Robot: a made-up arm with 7 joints.
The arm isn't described. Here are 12 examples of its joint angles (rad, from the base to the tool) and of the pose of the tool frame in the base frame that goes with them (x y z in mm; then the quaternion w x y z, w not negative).
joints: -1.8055 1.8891 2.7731 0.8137 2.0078 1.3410 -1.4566
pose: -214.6 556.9 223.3 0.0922 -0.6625 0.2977 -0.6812
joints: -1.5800 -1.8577 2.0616 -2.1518 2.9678 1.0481 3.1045
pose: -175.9 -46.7 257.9 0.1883 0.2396 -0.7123 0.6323
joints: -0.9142 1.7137 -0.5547 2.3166 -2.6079 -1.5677 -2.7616
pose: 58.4 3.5 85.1 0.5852 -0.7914 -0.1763 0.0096
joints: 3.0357 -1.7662 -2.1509 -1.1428 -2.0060 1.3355 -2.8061
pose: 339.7 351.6 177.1 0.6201 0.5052 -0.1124 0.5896
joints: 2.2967 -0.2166 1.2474 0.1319 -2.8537 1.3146 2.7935
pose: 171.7 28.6 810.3 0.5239 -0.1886 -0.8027 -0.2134
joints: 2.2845 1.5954 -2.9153 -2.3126 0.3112 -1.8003 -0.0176
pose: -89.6 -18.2 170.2 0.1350 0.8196 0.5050 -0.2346
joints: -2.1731 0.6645 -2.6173 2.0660 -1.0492 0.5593 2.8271
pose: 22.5 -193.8 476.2 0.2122 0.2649 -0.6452 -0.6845
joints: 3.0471 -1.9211 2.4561 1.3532 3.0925 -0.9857 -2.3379
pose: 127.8 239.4 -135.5 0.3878 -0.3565 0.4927 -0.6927
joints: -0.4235 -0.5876 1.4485 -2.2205 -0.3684 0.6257 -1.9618
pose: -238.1 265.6 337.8 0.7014 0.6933 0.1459 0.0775
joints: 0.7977 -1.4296 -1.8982 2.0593 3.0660 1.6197 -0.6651
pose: -63.4 441.9 190.9 0.2301 0.4554 -0.5691 0.6448
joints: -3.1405 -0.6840 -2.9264 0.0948 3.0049 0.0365 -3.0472
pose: 476.6 -9.9 747.7 0.0229 0.9285 -0.0840 -0.3611
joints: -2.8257 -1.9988 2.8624 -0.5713 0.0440 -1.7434 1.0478
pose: 429.1 -206.7 254.5 0.1432 -0.7130 0.6774 -0.1106
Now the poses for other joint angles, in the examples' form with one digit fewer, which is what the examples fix.
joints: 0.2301 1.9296 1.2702 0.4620 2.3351 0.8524 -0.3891
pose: 606 -257 41 0.614 -0.173 -0.770 -0.002
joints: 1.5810 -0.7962 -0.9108 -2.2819 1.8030 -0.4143 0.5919
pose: -212 218 102 0.621 -0.086 0.180 -0.758
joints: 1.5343 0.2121 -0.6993 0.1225 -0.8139 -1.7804 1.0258
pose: -152 -135 729 0.440 -0.514 0.428 -0.599
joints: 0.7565 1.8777 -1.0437 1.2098 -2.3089 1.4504 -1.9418
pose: 506 -172 47 0.015 -0.779 0.353 0.518
